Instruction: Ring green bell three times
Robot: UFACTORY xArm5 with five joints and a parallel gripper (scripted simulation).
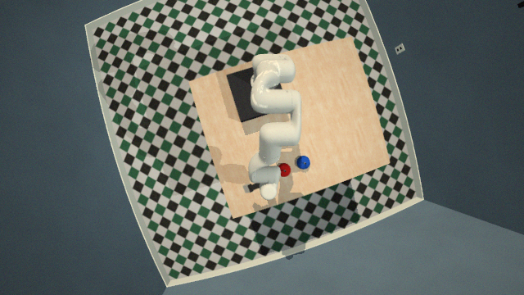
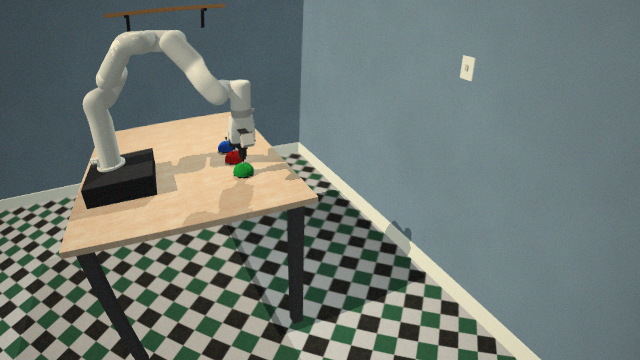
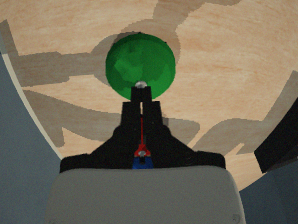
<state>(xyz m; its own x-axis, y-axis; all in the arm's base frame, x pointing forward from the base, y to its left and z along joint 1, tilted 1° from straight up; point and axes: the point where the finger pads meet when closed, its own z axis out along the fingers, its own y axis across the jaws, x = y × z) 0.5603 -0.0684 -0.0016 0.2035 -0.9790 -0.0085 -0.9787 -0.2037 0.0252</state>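
The green bell is 50 mm below my hand. Also, from my hand: blue bell: 50 mm behind, 260 mm to the left, 50 mm below; then red bell: 30 mm behind, 130 mm to the left, 50 mm below.
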